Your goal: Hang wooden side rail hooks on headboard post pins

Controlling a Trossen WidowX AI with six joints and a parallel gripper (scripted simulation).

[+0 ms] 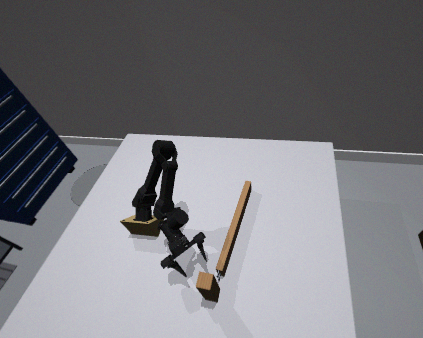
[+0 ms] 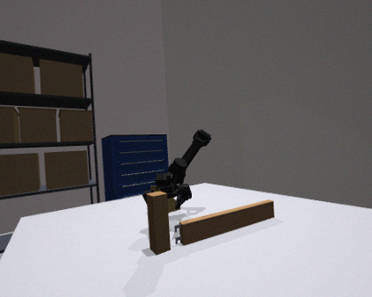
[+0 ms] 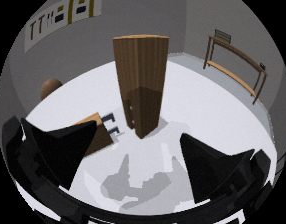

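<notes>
Right now the headboard post is 60 mm ahead of my gripper tip, 50 mm to the right of it and 20 mm below it.
</notes>
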